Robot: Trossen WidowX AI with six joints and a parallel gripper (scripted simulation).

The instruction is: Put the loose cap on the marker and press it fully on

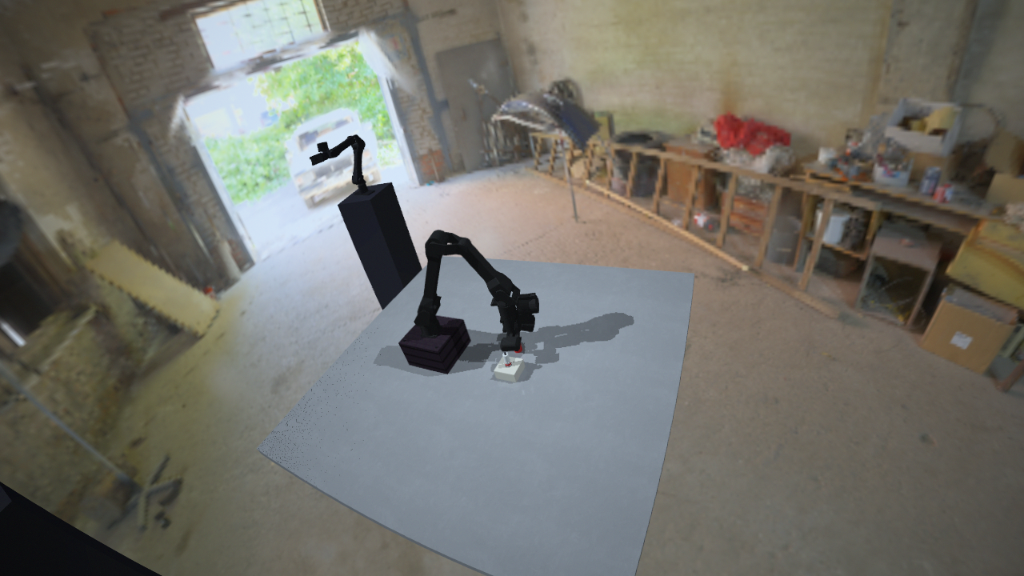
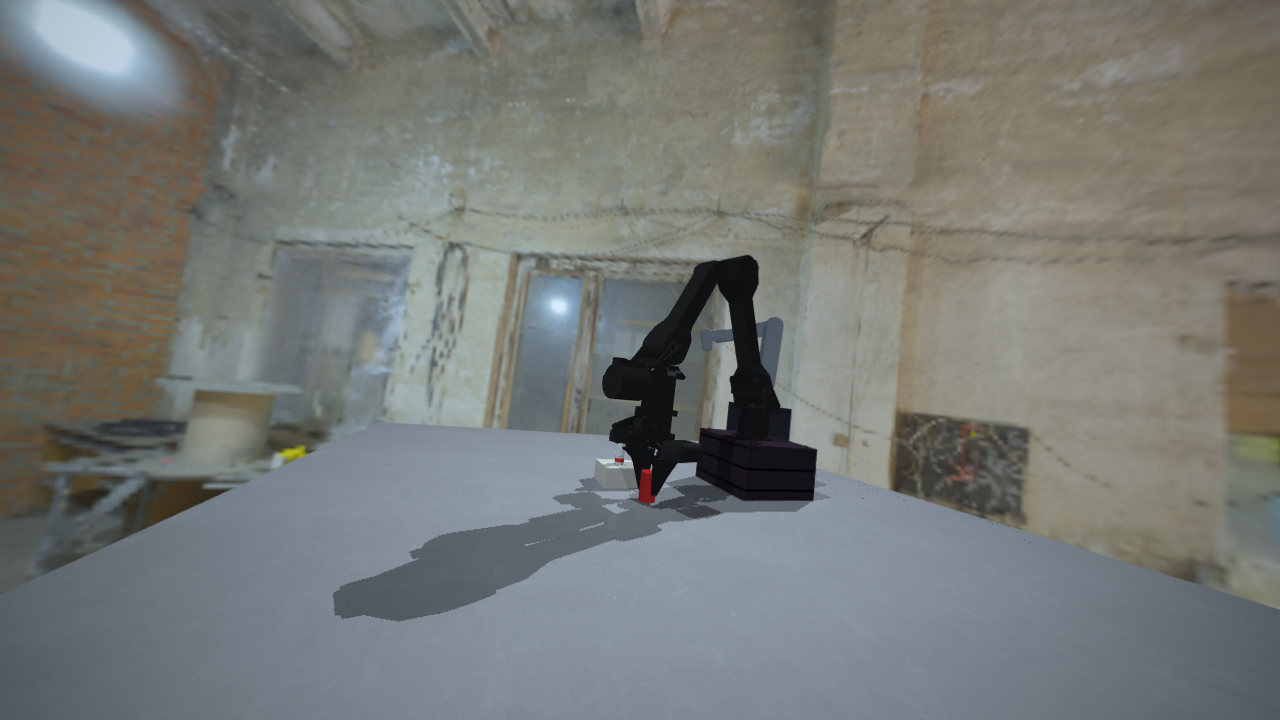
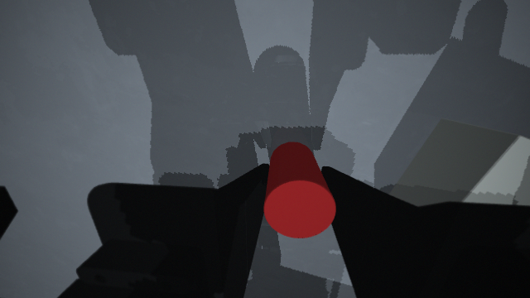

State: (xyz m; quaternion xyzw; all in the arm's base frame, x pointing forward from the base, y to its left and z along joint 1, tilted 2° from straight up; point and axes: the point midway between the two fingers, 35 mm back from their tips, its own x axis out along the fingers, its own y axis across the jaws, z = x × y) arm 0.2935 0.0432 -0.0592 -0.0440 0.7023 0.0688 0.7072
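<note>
My gripper tip is 11 cm to the left of the holder block and 1 cm below it. From my gripper tip the other things lie so: marker cap 1 cm above.
</note>
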